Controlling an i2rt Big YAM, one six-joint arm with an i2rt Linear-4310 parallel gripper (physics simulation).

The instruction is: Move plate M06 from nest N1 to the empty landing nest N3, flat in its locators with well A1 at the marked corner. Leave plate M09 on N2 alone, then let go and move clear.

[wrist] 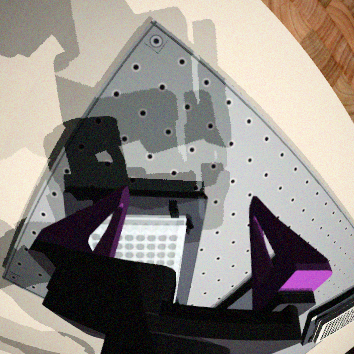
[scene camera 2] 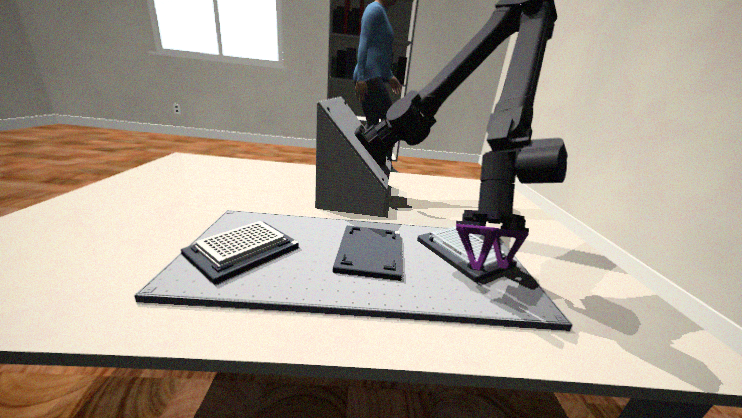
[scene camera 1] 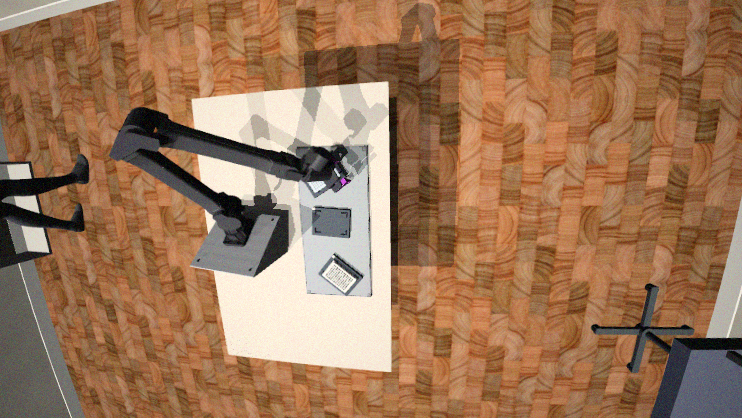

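A pale plate (scene camera 1: 316, 186) (scene camera 2: 450, 245) (wrist: 145, 247), presumably M06, sits in its dark nest (scene camera 2: 441, 255) (wrist: 190, 250), at the right in scene camera 2. My gripper (scene camera 1: 340, 168) (scene camera 2: 490, 267) (wrist: 188, 196) is open and empty, fingers pointing down low over that nest's near end. In the wrist view one finger overlaps the plate's left part and the other is off to its right. The empty nest N3 (scene camera 1: 332, 222) (scene camera 2: 369, 251) (wrist: 242, 302) is in the middle, corner locators showing. A cream plate (scene camera 1: 338, 276) (scene camera 2: 241, 244) (wrist: 337, 322), presumably M09, sits in the far-left nest. No labels are legible.
All three nests stand on a grey perforated board (scene camera 1: 360, 223) (scene camera 2: 311, 290) (wrist: 270, 165) on the cream table (scene camera 1: 306, 332) (scene camera 2: 103, 321). The arm's wedge-shaped base (scene camera 1: 228, 259) (scene camera 2: 350, 171) stands behind the board. A person (scene camera 2: 376, 51) stands beyond the table.
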